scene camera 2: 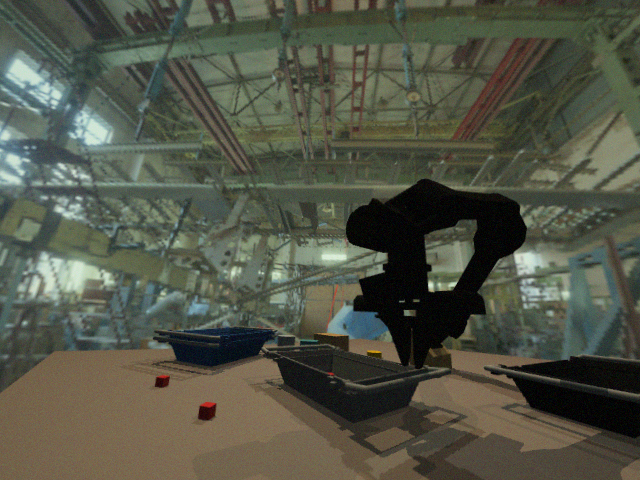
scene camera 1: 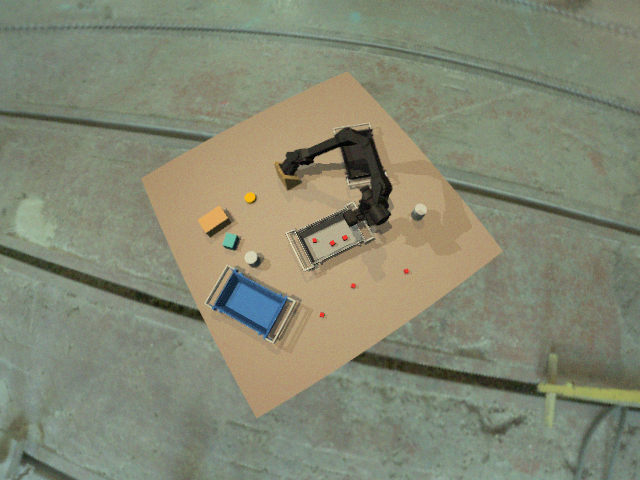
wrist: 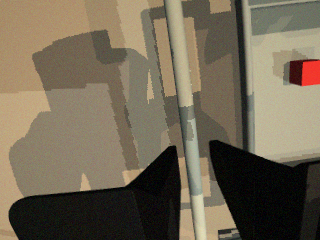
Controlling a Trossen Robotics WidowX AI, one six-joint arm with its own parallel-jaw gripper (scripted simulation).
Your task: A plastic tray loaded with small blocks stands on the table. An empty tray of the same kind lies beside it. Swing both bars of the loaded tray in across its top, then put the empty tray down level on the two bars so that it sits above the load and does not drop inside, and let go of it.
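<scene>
Black tray [scene camera 1: 355, 161] visible; out of frame in the wrist view. The gripper [scene camera 2: 411, 367] visible. Same gripper [wrist: 193, 151] again.
</scene>
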